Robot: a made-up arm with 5 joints. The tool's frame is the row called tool. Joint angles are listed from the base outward.
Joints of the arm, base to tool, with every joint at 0 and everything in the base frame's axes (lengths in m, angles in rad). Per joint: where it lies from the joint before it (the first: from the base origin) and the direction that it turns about. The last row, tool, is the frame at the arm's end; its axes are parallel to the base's.
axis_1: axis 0 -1 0 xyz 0 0 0.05
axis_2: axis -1 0 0 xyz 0.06 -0.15 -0.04
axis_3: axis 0 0 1 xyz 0.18 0.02 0.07
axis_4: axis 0 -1 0 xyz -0.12 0.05 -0.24
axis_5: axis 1 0 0 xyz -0.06 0.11 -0.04
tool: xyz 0 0.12 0.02
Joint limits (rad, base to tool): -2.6..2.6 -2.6..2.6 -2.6..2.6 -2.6..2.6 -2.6..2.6
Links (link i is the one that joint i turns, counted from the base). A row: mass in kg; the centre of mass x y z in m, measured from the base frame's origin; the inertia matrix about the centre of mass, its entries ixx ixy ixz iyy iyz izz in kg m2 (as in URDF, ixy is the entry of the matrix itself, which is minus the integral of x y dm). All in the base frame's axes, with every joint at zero. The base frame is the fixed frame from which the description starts. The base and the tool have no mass.
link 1: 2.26; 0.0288 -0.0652 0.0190; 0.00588 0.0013 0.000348 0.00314 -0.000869 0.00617
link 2: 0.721; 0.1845 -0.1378 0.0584; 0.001 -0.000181 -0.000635 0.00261 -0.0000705 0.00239
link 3: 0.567; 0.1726 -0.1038 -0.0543; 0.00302 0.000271 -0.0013 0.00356 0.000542 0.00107
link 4: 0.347; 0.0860 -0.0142 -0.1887; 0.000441 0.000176 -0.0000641 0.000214 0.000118 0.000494
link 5: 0.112; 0.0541 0.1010 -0.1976; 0.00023 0 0 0.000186 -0.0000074 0.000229
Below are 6 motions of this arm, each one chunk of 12 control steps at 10 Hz.
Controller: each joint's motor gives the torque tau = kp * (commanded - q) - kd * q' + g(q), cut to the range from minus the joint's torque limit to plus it. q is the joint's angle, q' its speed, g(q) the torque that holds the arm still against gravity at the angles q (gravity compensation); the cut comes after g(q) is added. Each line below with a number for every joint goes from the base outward.
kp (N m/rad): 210 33 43 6.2 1.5
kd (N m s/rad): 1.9 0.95 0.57 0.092 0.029
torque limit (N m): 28 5.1 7.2 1.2 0.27
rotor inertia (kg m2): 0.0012 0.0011 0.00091 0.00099 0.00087
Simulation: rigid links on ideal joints. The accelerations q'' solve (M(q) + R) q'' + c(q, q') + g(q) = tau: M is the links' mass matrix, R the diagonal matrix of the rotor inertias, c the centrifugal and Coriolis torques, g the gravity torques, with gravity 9.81 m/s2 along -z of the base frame. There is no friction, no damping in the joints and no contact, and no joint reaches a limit. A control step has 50 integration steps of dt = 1/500 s. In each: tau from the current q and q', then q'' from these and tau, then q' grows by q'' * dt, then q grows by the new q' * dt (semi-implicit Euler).
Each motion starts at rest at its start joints. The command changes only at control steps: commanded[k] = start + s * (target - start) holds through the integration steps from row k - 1 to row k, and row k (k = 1, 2, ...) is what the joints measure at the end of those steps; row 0 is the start. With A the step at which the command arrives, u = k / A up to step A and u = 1 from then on. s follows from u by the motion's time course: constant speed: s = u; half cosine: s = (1 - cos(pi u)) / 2; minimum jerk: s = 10 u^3 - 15 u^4 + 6 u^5; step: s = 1 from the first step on.
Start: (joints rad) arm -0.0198 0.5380 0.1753 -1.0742 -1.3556
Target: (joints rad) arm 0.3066 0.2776 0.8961 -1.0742 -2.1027
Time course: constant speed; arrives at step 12
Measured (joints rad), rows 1 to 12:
1: 0.0066 0.5217 0.2431 -1.0834 -1.4667
2: 0.0364 0.5009 0.3026 -1.0811 -1.5164
3: 0.0640 0.4780 0.3628 -1.0796 -1.5753
4: 0.0909 0.4575 0.4244 -1.0778 -1.6426
5: 0.1181 0.4354 0.4844 -1.0768 -1.7015
6: 0.1453 0.4140 0.5454 -1.0755 -1.7652
7: 0.1725 0.3924 0.6060 -1.0744 -1.8270
8: 0.1997 0.3707 0.6666 -1.0733 -1.8891
9: 0.2269 0.3491 0.7273 -1.0723 -1.9514
10: 0.2542 0.3274 0.7880 -1.0714 -2.0134
11: 0.2816 0.3057 0.8486 -1.0706 -2.0755
12: 0.3089 0.2839 0.9093 -1.0698 -2.1374

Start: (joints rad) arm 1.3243 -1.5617 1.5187 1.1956 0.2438
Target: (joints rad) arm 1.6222 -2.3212 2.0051 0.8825 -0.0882
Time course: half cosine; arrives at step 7
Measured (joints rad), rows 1 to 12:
1: 1.3394 -1.6010 1.5426 1.1832 0.2442
2: 1.3834 -1.7122 1.6128 1.1424 0.2161
3: 1.4479 -1.8737 1.7186 1.0743 0.1478
4: 1.5173 -2.0513 1.8355 0.9954 0.0627
5: 1.5765 -2.2068 1.9342 0.9299 -0.0221
6: 1.6146 -2.3060 1.9950 0.8909 -0.0793
7: 1.6251 -2.3293 2.0094 0.8806 -0.0993
8: 1.6224 -2.3194 2.0050 0.8814 -0.0873
9: 1.6222 -2.3205 2.0049 0.8825 -0.0854
10: 1.6223 -2.3219 2.0050 0.8830 -0.0909
11: 1.6222 -2.3209 2.0052 0.8821 -0.0869
12: 1.6222 -2.3212 2.0051 0.8826 -0.0884

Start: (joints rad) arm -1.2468 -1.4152 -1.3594 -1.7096 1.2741
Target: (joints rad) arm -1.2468 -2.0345 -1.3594 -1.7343 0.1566
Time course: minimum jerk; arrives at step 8
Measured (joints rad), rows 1 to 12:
1: -1.2464 -1.4265 -1.3594 -1.7104 1.2498
2: -1.2450 -1.4874 -1.3593 -1.7138 1.1251
3: -1.2443 -1.6030 -1.3586 -1.7180 0.9054
4: -1.2452 -1.7484 -1.3571 -1.7221 0.6388
5: -1.2466 -1.8880 -1.3554 -1.7259 0.3897
6: -1.2474 -1.9882 -1.3554 -1.7302 0.2196
7: -1.2473 -2.0328 -1.3573 -1.7331 0.1523
8: -1.2468 -2.0352 -1.3592 -1.7341 0.1564
9: -1.2469 -2.0342 -1.3596 -1.7346 0.1580
10: -1.2467 -2.0346 -1.3592 -1.7340 0.1556
11: -1.2468 -2.0345 -1.3595 -1.7345 0.1571
12: -1.2468 -2.0345 -1.3594 -1.7342 0.1565

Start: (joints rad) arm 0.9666 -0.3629 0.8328 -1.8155 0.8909
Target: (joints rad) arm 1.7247 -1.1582 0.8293 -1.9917 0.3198
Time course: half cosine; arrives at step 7
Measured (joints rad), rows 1 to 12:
1: 1.0015 -0.4055 0.8258 -1.8405 0.8625
2: 1.1027 -0.5193 0.8157 -1.8923 0.7765
3: 1.2574 -0.6786 0.8102 -1.9473 0.6368
4: 1.4282 -0.8554 0.8061 -1.9891 0.4854
5: 1.5750 -1.0161 0.8058 -2.0106 0.3654
6: 1.6774 -1.1260 0.8126 -2.0153 0.3023
7: 1.7208 -1.1595 0.8244 -2.0029 0.3049
8: 1.7250 -1.1569 0.8301 -1.9919 0.3207
9: 1.7250 -1.1583 0.8290 -1.9922 0.3192
10: 1.7248 -1.1581 0.8294 -1.9916 0.3200
11: 1.7247 -1.1582 0.8293 -1.9917 0.3197
12: 1.7247 -1.1582 0.8293 -1.9917 0.3199

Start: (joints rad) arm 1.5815 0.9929 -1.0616 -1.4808 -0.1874
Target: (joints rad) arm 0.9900 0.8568 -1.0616 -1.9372 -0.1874
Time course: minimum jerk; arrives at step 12
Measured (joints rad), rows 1 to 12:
1: 1.5777 0.9922 -1.0599 -1.4810 -0.1868
2: 1.5563 0.9879 -1.0522 -1.4846 -0.1849
3: 1.5120 0.9787 -1.0424 -1.5021 -0.1843
4: 1.4456 0.9647 -1.0338 -1.5371 -0.1800
5: 1.3621 0.9473 -1.0277 -1.5879 -0.1776
6: 1.2705 0.9278 -1.0256 -1.6516 -0.1746
7: 1.1804 0.9082 -1.0274 -1.7219 -0.1732
8: 1.1018 0.8901 -1.0326 -1.7917 -0.1738
9: 1.0423 0.8750 -1.0404 -1.8531 -0.1762
10: 1.0060 0.8643 -1.0492 -1.8995 -0.1801
11: 0.9915 0.8584 -1.0571 -1.9275 -0.1841
12: 0.9903 0.8567 -1.0617 -1.9377 -0.1866

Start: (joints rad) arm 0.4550 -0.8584 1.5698 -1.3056 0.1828
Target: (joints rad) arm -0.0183 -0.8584 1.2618 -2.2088 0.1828
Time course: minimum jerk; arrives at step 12
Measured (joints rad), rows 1 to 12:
1: 0.4521 -0.8585 1.5668 -1.3105 0.1828
2: 0.4352 -0.8588 1.5507 -1.3391 0.1826
3: 0.3995 -0.8590 1.5220 -1.4005 0.1816
4: 0.3463 -0.8599 1.4830 -1.4954 0.1811
5: 0.2799 -0.8616 1.4378 -1.6172 0.1818
6: 0.2073 -0.8637 1.3909 -1.7542 0.1836
7: 0.1361 -0.8651 1.3467 -1.8922 0.1861
8: 0.0734 -0.8652 1.3092 -2.0159 0.1879
9: 0.0251 -0.8640 1.2815 -2.1123 0.1881
10: -0.0053 -0.8619 1.2655 -2.1740 0.1866
11: -0.0183 -0.8597 1.2603 -2.2018 0.1844
12: -0.0194 -0.8583 1.2614 -2.2074 0.1829

